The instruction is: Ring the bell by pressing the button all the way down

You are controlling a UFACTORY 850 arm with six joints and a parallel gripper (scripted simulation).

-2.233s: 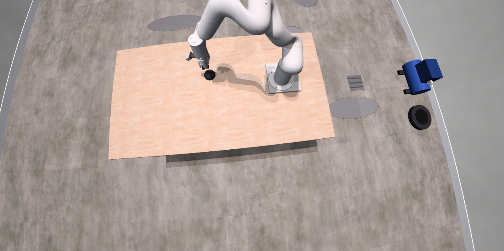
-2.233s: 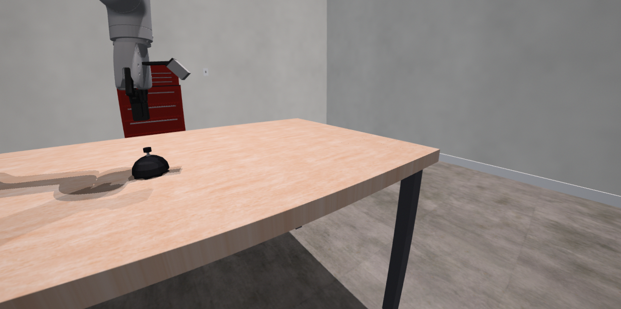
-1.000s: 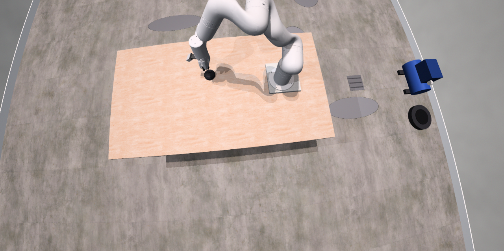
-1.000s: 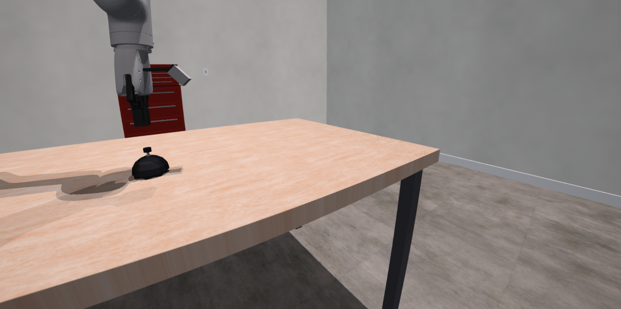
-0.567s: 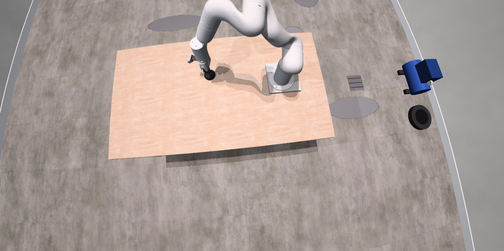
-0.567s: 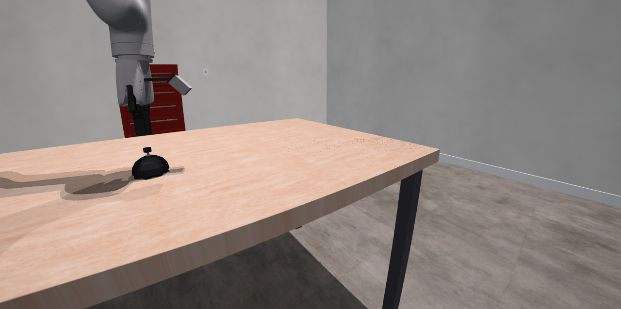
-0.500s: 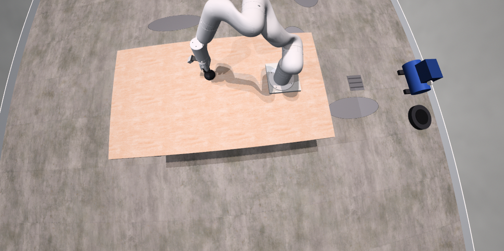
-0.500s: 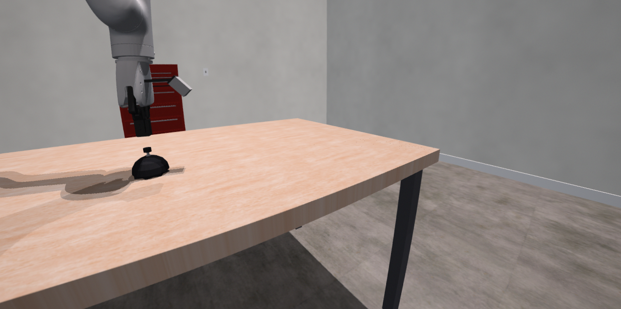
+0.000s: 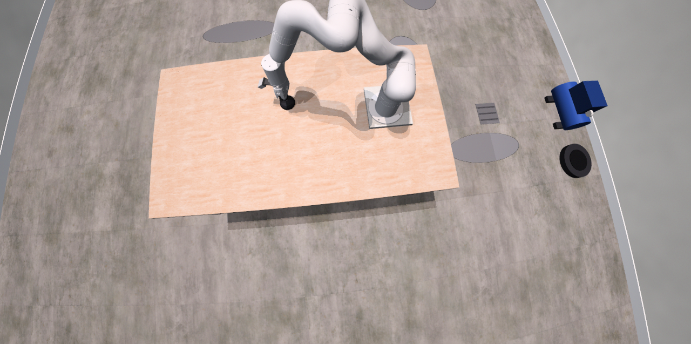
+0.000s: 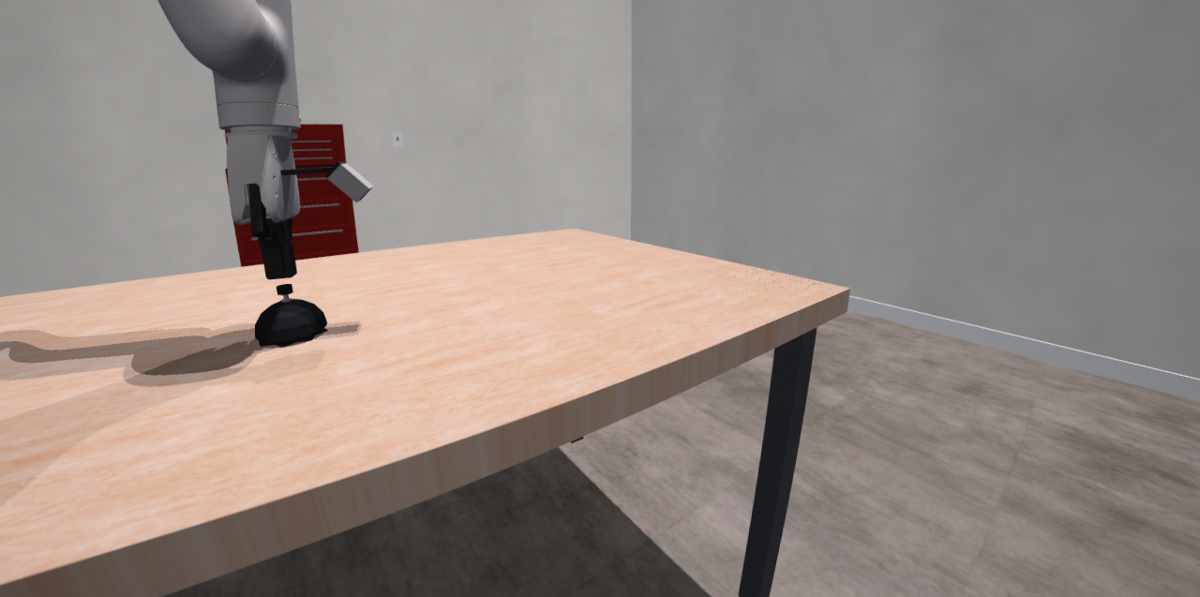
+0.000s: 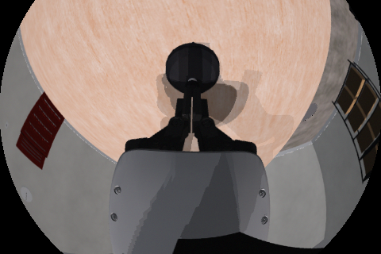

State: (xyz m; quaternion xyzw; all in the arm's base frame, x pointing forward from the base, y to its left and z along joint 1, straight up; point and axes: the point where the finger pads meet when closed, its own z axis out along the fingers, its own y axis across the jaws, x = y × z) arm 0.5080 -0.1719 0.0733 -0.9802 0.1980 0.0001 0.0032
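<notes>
Right now the bell button is 40 mm below my hand. From my hand the other things lie so: black dome bell 60 mm below.
</notes>
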